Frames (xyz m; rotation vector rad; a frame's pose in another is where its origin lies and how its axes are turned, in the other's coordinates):
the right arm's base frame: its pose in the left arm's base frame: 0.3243 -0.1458 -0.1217 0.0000 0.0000 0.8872
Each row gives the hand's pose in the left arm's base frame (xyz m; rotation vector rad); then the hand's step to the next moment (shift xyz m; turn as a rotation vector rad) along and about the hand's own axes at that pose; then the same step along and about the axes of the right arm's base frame.
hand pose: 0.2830 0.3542 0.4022 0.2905 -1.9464 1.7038
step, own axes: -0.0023 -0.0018 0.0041 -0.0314 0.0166 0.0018
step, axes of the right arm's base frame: -0.0025 -0.0044 0.0001 0.0077 -0.0165 -0.0306
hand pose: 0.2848 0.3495 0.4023 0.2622 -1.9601 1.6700
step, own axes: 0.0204 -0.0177 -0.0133 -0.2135 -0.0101 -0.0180
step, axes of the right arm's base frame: 0.0071 0.0119 0.0267 0.0975 -0.1623 -0.1007
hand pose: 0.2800 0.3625 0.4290 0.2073 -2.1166 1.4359
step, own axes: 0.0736 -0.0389 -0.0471 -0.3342 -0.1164 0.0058
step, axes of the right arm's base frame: 0.0135 0.0458 0.0829 0.1162 -0.3232 -0.0857
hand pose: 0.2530 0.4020 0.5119 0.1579 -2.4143 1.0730
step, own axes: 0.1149 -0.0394 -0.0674 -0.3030 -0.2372 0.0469
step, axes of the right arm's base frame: -0.0146 0.0689 0.1198 0.0265 -0.3865 -0.0136
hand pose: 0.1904 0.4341 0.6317 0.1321 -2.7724 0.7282
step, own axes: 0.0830 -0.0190 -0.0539 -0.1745 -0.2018 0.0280
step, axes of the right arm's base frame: -0.0338 0.0549 0.0775 -0.0228 -0.2664 0.0219
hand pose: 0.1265 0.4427 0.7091 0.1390 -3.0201 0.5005
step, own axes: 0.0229 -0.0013 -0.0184 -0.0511 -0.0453 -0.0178
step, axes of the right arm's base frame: -0.0112 0.0185 0.0199 0.0101 -0.0646 0.0266
